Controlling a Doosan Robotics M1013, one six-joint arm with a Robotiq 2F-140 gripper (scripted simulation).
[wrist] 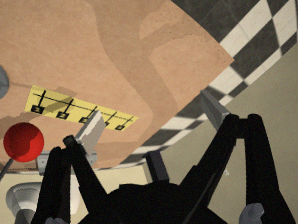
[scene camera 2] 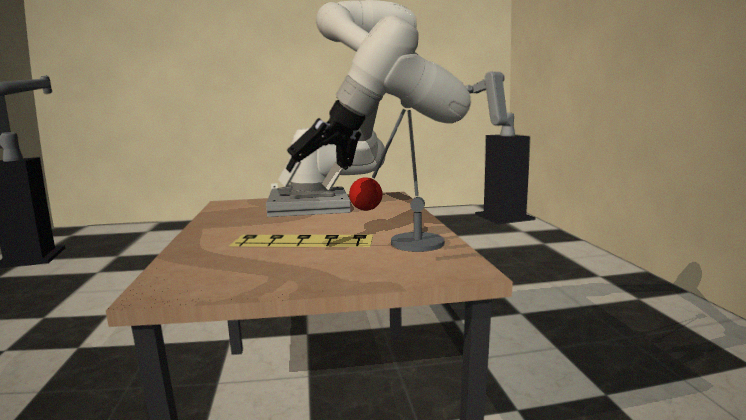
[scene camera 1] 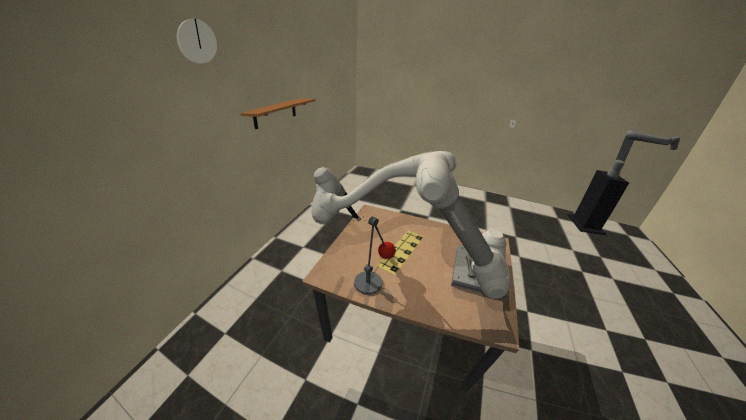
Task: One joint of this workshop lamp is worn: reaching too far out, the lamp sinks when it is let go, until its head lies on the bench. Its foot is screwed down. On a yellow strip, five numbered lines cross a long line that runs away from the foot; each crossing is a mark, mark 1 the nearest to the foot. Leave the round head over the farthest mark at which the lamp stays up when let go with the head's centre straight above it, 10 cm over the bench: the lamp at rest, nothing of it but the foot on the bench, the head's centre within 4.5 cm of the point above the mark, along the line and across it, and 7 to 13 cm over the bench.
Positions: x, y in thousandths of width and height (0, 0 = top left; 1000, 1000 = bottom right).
Scene:
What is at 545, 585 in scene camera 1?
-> A yellow strip.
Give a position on a grey round lamp foot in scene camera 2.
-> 560, 575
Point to a yellow strip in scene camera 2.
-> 328, 573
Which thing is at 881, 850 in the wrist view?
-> My gripper.

